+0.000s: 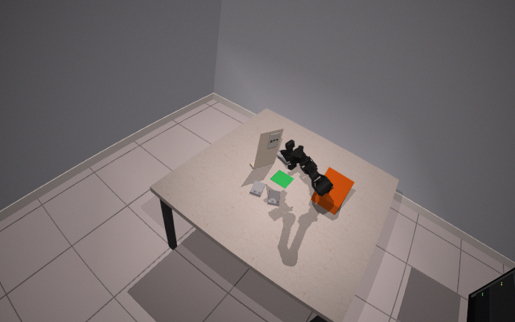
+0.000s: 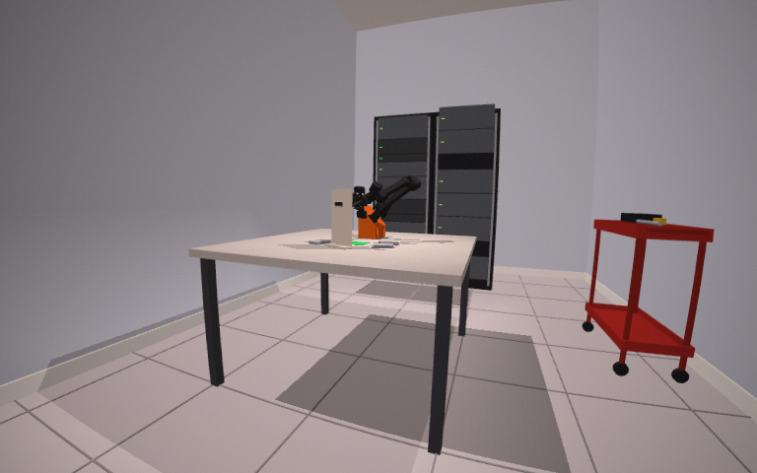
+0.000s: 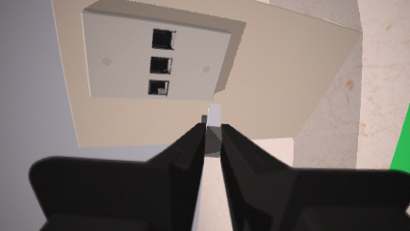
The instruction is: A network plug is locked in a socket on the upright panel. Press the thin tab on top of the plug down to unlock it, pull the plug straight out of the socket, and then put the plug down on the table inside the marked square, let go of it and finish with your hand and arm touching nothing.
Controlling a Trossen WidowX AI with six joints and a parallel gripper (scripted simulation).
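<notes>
Now: the green marked square 60 mm behind my gripper tip and 210 mm below it. The rest, counted from my gripper tip: cream upright panel: 100 mm ahead, 30 mm to the right, 70 mm below; pale grey network plug: right at my gripper tip.
</notes>
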